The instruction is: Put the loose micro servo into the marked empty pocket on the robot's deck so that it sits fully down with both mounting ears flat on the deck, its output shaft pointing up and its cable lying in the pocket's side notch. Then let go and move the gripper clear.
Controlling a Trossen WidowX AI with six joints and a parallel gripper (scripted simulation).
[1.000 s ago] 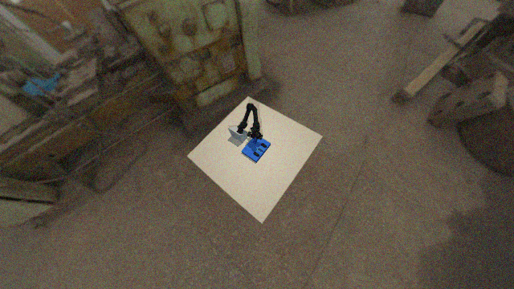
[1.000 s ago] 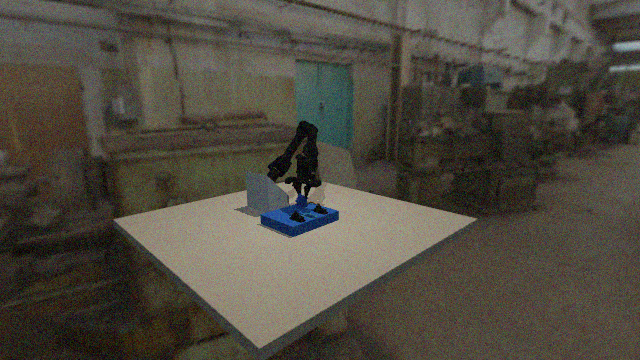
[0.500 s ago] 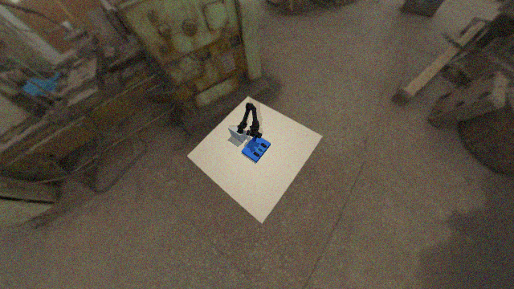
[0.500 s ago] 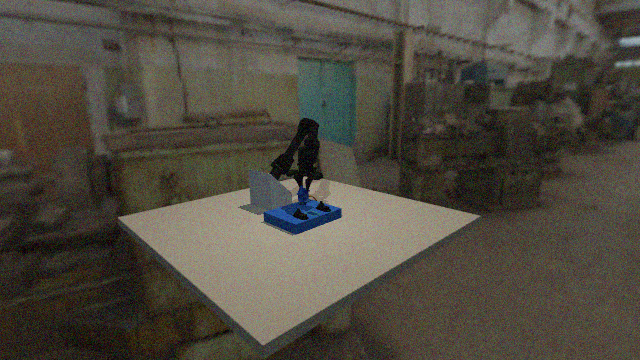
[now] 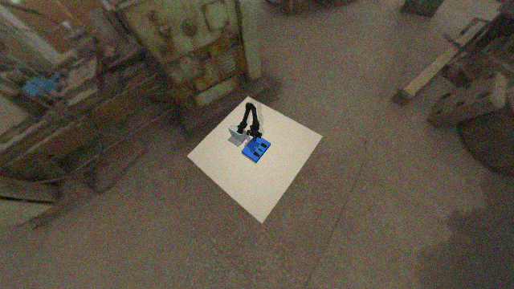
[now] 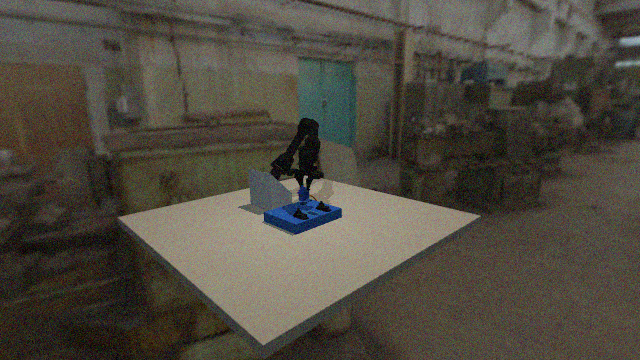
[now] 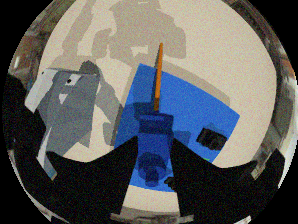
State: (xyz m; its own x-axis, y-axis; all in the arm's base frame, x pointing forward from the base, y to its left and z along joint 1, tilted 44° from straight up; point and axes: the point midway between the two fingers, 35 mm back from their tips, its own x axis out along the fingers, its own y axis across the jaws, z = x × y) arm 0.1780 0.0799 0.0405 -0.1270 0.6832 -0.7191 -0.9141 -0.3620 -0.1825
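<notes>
The blue robot deck lies 10 cm below my gripper tip, 8 cm to the right of it and 3 cm ahead of it.
</notes>
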